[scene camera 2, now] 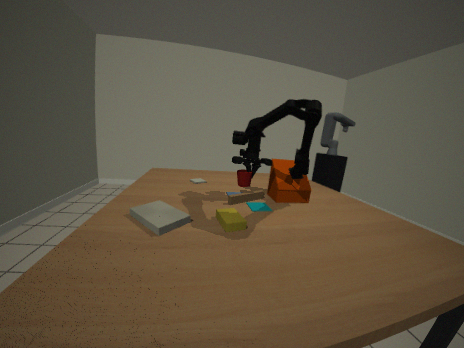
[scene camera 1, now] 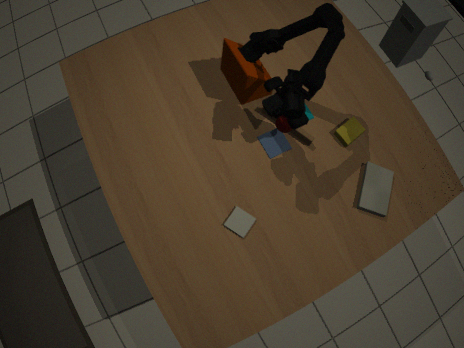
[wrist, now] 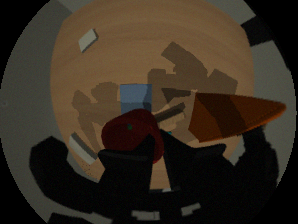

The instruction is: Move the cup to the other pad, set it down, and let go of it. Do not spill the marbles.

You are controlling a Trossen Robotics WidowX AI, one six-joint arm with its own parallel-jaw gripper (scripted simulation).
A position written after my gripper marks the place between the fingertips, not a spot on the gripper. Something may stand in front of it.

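Observation:
My gripper [scene camera 1: 281, 113], also [wrist: 156, 131]. Blue pad [wrist: 133, 96].

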